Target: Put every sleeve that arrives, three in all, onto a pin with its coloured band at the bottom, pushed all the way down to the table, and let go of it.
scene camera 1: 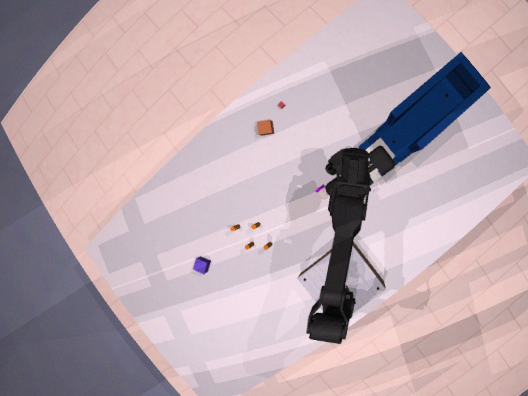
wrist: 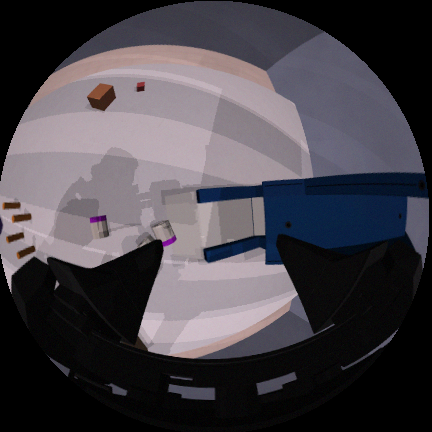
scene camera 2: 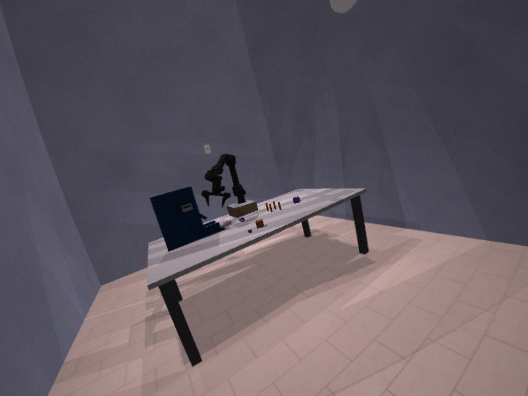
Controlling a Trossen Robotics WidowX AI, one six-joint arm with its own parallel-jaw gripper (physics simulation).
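One white sleeve with a purple band (scene camera 1: 321, 190) (scene camera 2: 242, 219) (wrist: 99, 227) lies on its side on the table, apart from the others. A second sleeve (wrist: 164, 233) lies on its side near the pale chute end, its purple band towards the gripper. A third sleeve (wrist: 146, 241) shows in part behind the left finger in the wrist view; its band is hidden. Several orange pins (scene camera 1: 249, 245) (scene camera 2: 270, 207) (wrist: 21, 218) stand upright on the table and carry no sleeve. My gripper (scene camera 2: 216, 204) (wrist: 220, 243) is open and empty, above the table beside the blue chute.
The blue chute (scene camera 1: 422, 117) (scene camera 2: 172, 220) (wrist: 335, 215) stands at one end of the table. An orange block (scene camera 1: 265, 127) (scene camera 2: 259, 223) (wrist: 101, 96) and a small red cube (scene camera 1: 281, 105) (scene camera 2: 250, 231) (wrist: 140, 86) lie near one edge. A purple block (scene camera 1: 201, 265) (scene camera 2: 296, 199) lies beyond the pins.
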